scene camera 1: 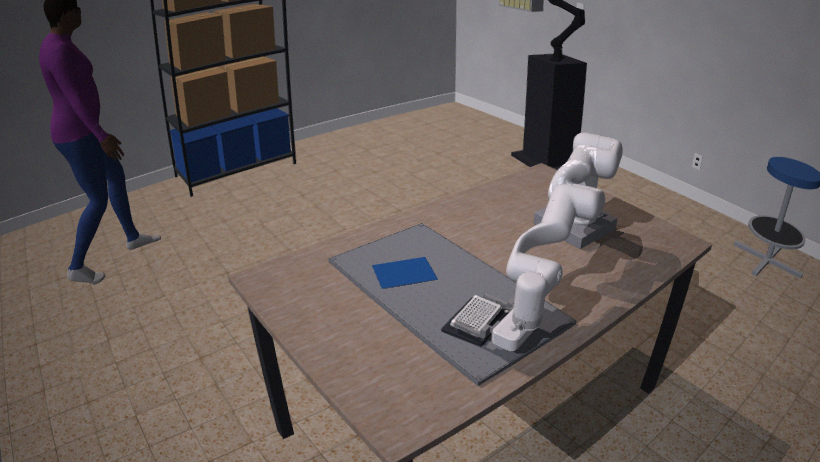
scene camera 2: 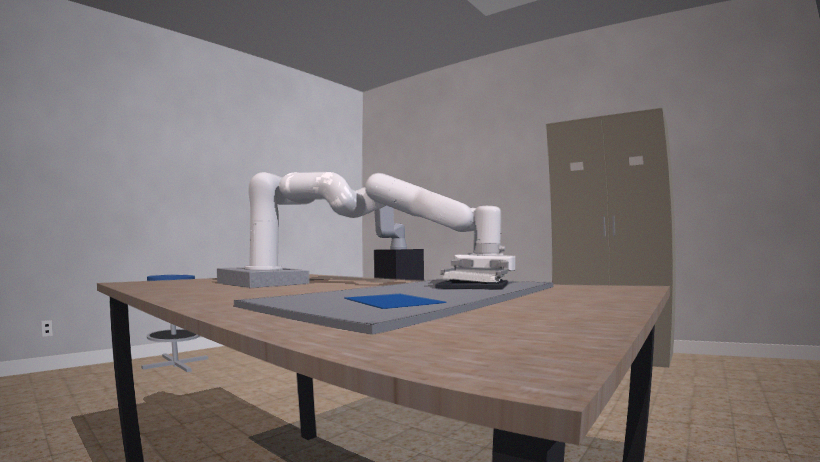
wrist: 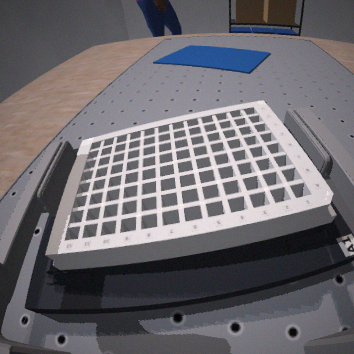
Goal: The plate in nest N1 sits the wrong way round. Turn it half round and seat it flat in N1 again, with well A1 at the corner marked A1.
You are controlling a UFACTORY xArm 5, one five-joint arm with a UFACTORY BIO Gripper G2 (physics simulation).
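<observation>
The white 96-well plate point(scene camera 1: 477, 312) point(scene camera 2: 471, 276) point(wrist: 185, 175) is over the black nest N1 point(scene camera 1: 461, 336) point(scene camera 2: 470, 285) point(wrist: 175, 295). My gripper point(scene camera 1: 490, 315) point(scene camera 2: 473, 273) point(wrist: 184, 159) is shut on the plate, one finger at each short end. In the wrist view, column 1 is at the right, and the plate's near right corner is on the side of the A1 label point(wrist: 348, 245). In scene camera 2 the plate looks slightly tilted, close over the nest. Dark nest shows below its near edge; I cannot tell whether any part touches the seat.
A blue flat rectangle point(scene camera 1: 405, 272) point(scene camera 2: 394, 300) point(wrist: 214, 58) lies on the grey perforated board point(scene camera 1: 424, 321) point(scene camera 2: 309, 309) point(wrist: 135, 107), beyond the nest in the wrist view. The board lies on a wooden table point(scene camera 1: 321, 338) point(scene camera 2: 516, 344). A person point(scene camera 1: 71, 103) is beyond the table, near the shelf rack.
</observation>
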